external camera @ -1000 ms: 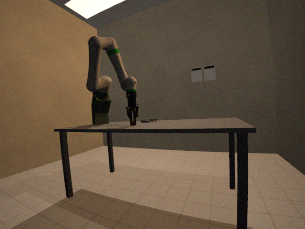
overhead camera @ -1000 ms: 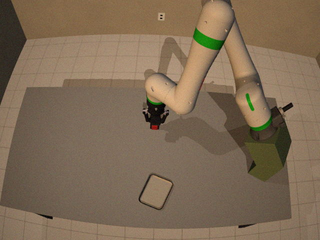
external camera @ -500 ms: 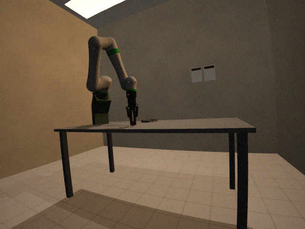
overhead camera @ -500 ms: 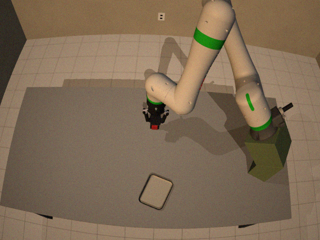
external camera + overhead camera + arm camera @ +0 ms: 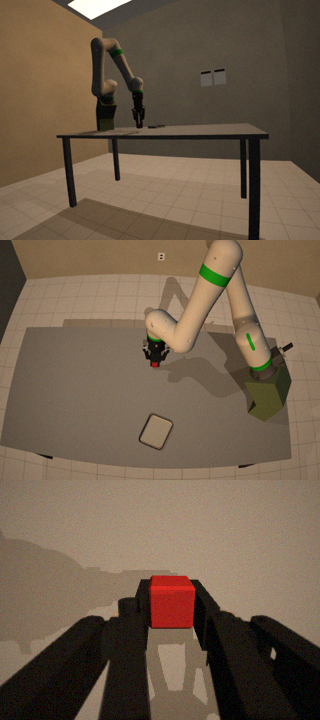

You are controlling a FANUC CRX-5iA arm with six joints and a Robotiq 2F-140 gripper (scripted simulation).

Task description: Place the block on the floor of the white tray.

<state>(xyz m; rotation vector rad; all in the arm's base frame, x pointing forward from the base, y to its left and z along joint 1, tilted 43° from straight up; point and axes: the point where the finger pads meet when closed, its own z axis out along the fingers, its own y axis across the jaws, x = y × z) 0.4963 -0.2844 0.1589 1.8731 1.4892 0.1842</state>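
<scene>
Right now the white tray is 360 mm to the left of my hand, 120 mm ahead of it and 50 mm below it. From my hand the other things lie so: red block (20 mm below).
</scene>
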